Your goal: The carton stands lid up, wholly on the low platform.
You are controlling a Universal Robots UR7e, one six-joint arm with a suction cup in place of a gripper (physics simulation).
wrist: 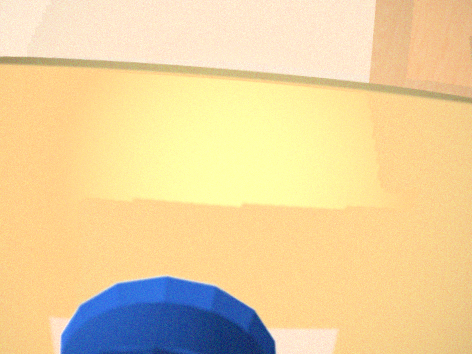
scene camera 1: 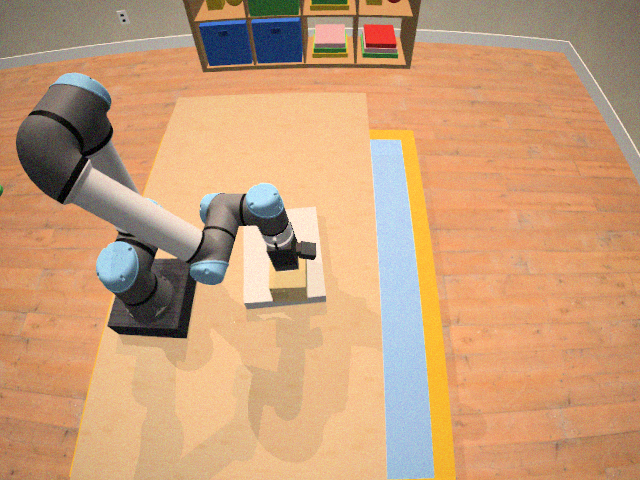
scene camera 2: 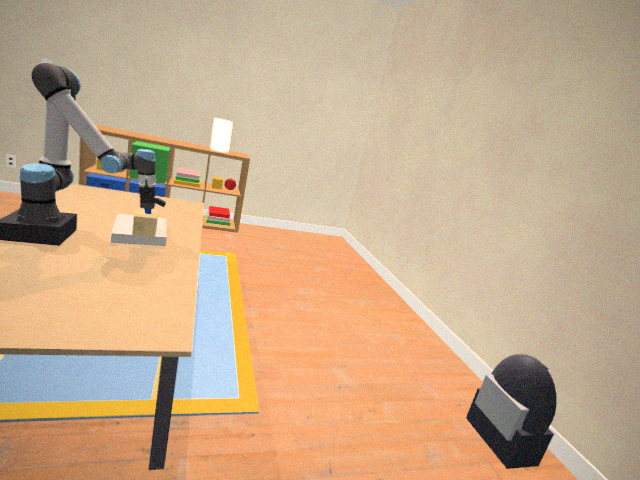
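Where they show: end effector, tool point: [wrist: 180, 305] [scene camera 2: 148, 215]; arm's base, origin of the base link: [scene camera 1: 151, 299] [scene camera 2: 40, 219].
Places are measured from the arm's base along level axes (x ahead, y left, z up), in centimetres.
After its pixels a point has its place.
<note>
The tan carton [scene camera 1: 288, 286] {y -0.7, x 41.5, z 6.4 cm} [scene camera 2: 145, 227] {y -1.0, x 41.6, z 1.3 cm} [wrist: 234, 158] {y 5.6, x 45.3, z 6.4 cm} stands upright on the low white platform [scene camera 1: 256, 267] {y 10.7, x 31.0, z -3.1 cm} [scene camera 2: 123, 224] {y 13.6, x 30.9, z -3.1 cm} [wrist: 199, 28] {y 6.5, x 47.6, z -3.1 cm}, near its front right part. It lies within the platform's edges in the overhead view. My gripper [scene camera 1: 285, 264] {y 6.3, x 42.1, z 5.0 cm} [scene camera 2: 148, 210], a blue suction cup [wrist: 164, 316], points straight down and sits on the carton's top face. It holds the carton. The carton's base is hidden from the wrist view.
The platform rests on a wooden table [scene camera 1: 270, 143] {y 68.1, x 33.5, z -7.9 cm} [scene camera 2: 137, 295] {y -52.3, x 43.4, z -7.9 cm}. The arm's black base [scene camera 1: 151, 314] {y -6.3, x 2.7, z 4.0 cm} stands left of the platform. A shelf unit [scene camera 1: 411, 29] [scene camera 2: 244, 186] is at the back. A blue and yellow mat [scene camera 1: 399, 286] lies on the floor to the right.
</note>
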